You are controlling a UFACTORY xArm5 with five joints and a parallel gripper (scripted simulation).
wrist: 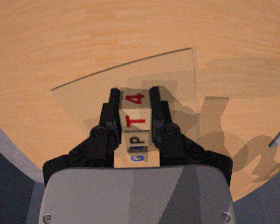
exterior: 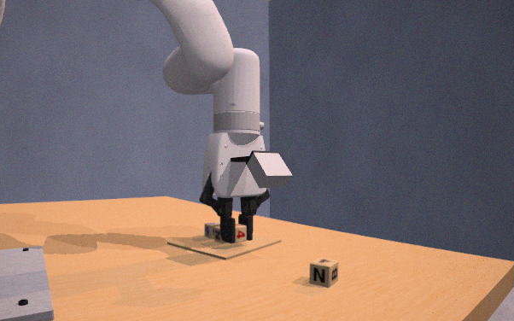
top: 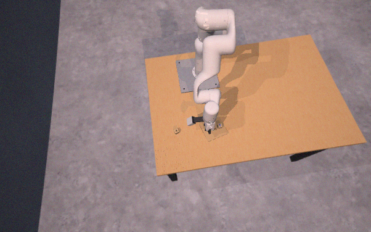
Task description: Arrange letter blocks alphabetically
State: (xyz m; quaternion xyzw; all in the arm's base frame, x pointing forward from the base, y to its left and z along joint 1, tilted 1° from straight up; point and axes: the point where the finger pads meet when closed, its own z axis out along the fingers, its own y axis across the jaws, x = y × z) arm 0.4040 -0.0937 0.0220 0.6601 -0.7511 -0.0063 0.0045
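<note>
My hand is 1 cm above the red-lettered block. Also, from my hand: blue-lettered block: 1 cm ahead, 8 cm to the left, 2 cm below; black-lettered block: 3 cm behind, 19 cm to the right, 2 cm below; thin tan mat: 1 cm ahead, 4 cm to the left, 3 cm below.
</note>
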